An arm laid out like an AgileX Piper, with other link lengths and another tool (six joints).
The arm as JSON. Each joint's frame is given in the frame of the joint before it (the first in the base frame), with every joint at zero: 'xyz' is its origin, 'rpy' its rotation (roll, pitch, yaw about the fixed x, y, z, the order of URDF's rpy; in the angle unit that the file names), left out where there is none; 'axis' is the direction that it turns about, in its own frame. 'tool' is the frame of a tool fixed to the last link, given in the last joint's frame.
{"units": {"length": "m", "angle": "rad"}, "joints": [
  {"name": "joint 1", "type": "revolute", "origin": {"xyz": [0.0, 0.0, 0.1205]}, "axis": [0.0, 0.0, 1.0]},
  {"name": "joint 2", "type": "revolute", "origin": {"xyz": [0.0, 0.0, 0.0], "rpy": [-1.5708, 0.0, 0.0]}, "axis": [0.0, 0.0, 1.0]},
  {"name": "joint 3", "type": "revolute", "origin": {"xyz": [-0.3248, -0.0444, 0.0]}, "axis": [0.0, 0.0, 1.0]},
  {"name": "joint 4", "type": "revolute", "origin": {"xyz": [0.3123, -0.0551, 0.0], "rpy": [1.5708, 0.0, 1.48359]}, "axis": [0.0, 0.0, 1.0]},
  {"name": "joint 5", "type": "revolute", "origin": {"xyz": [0.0, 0.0, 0.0], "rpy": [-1.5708, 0.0, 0.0]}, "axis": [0.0, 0.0, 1.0]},
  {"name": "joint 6", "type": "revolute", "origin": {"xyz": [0.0, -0.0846, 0.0], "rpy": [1.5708, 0.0, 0.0]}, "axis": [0.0, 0.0, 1.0]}
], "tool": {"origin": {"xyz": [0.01, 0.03, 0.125], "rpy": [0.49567, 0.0, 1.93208]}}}
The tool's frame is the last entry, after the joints.
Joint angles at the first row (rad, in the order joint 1, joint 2, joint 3, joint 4, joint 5, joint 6):
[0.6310 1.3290 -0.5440 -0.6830 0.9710 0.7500]
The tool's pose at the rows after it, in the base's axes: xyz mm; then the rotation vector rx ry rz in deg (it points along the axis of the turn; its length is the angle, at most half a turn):
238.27, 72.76, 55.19, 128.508, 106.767, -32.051
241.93, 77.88, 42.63, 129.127, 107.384, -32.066
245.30, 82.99, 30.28, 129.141, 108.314, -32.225
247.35, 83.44, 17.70, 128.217, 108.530, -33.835
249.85, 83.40, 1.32, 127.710, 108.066, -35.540
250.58, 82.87, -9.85, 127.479, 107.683, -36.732
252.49, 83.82, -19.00, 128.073, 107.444, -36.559
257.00, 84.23, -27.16, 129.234, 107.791, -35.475
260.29, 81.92, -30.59, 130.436, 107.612, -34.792
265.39, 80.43, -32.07, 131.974, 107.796, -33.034
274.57, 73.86, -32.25, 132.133, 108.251, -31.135
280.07, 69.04, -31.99, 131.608, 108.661, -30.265
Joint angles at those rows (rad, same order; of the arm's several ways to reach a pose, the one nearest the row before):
[0.6310 1.3900 -0.5440 -0.6990 0.9390 0.8120]
[0.6270 1.4380 -0.5440 -0.7070 0.8940 0.8400]
[0.6260 1.4860 -0.5450 -0.7200 0.8510 0.8650]
[0.6260 1.5380 -0.5450 -0.7470 0.8260 0.8920]
[0.6260 1.6060 -0.5460 -0.7860 0.7970 0.9430]
[0.6260 1.6510 -0.5460 -0.8120 0.7790 0.9790]
[0.6220 1.6850 -0.5460 -0.8350 0.7530 1.0170]
[0.6020 1.7120 -0.5470 -0.8580 0.7120 1.0430]
[0.5800 1.7220 -0.5470 -0.8690 0.6890 1.0520]
[0.5520 1.7230 -0.5470 -0.8790 0.6570 1.0560]
[0.5090 1.7230 -0.5470 -0.9190 0.6230 1.0570]
[0.4840 1.7230 -0.5470 -0.9490 0.6060 1.0560]

